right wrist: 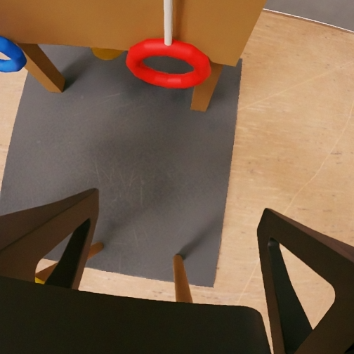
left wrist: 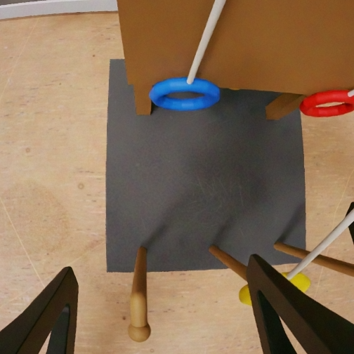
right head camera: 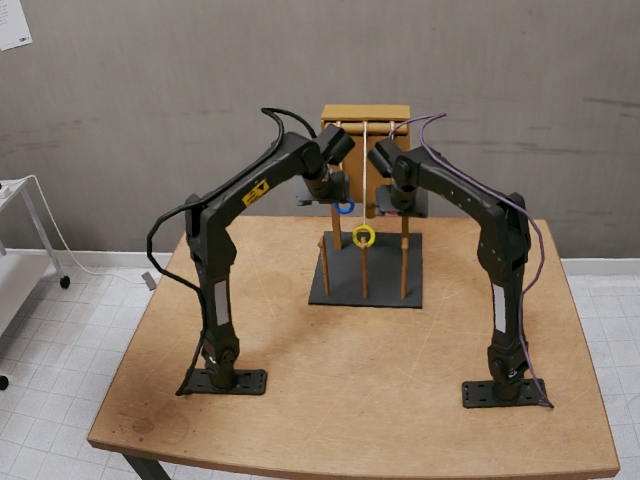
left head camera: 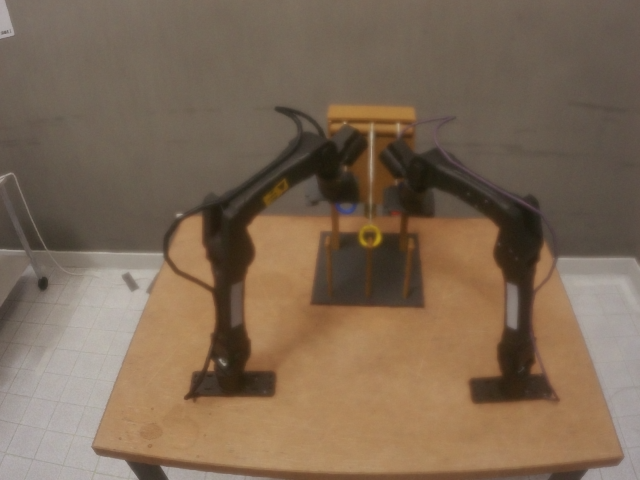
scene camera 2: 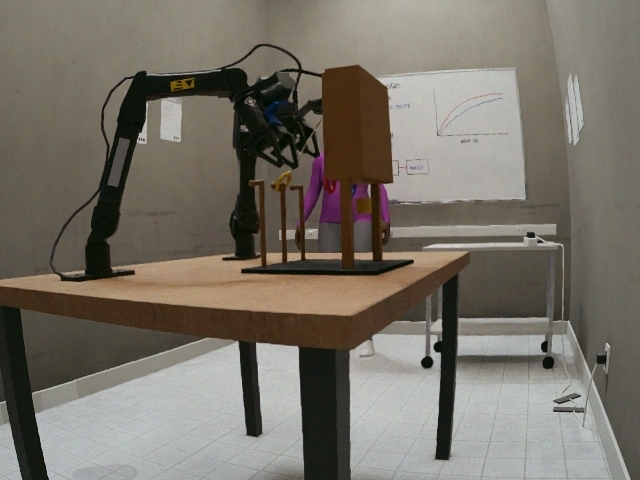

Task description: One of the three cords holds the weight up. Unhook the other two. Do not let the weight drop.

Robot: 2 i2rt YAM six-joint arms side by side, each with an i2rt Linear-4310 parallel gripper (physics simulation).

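Where they show: left gripper, between the fingertips: (right head camera: 327, 201) (left head camera: 334, 201) (scene camera 2: 312, 154); right gripper, between the fingertips: (right head camera: 400, 214) (left head camera: 404, 214) (scene camera 2: 289, 167); left arm's base, origin of its link: (right head camera: 224, 382) (left head camera: 232, 385) (scene camera 2: 245, 258); right arm's base, origin of its link: (right head camera: 504, 394) (left head camera: 510, 389) (scene camera 2: 99, 277).
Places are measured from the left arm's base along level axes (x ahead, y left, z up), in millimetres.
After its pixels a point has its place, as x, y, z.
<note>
The yellow ring (left head camera: 360, 236) @(275, -314, 209) (right head camera: 355, 236) @(275, -318, 209) (scene camera 2: 281, 181) @(281, -361, 206) is on the middle peg (left head camera: 369, 273) @(269, -338, 96) (right head camera: 364, 273) @(269, -336, 97), its cord (right head camera: 364, 180) @(353, -345, 316) straight. The blue ring (right head camera: 344, 212) @(427, -289, 175) (left wrist: 185, 104) hangs on its cord by the wooden housing, off the pegs. The red ring (scene camera 2: 329, 190) @(421, -434, 174) (right wrist: 167, 80) hangs likewise on the right side. The brass-coloured weight (right head camera: 370, 210) @(461, -359, 154) (scene camera 2: 363, 206) @(481, -376, 139) hangs below the housing, above the base. My left gripper (left wrist: 161, 271) is open and empty, apart from the blue ring. My right gripper (right wrist: 181, 210) is open and empty, apart from the red ring. The head views hide the fingertips.
The tall wooden housing (right head camera: 356, 165) @(435, -327, 312) (scene camera 2: 342, 124) @(465, -467, 311) stands on legs at the back of the dark base (right head camera: 382, 268) @(384, -387, 10). The left peg (right head camera: 325, 273) @(279, -237, 92) and the right peg (right head camera: 404, 273) @(258, -436, 100) carry no ring. A person (scene camera 2: 338, 206) stands beyond the table.
</note>
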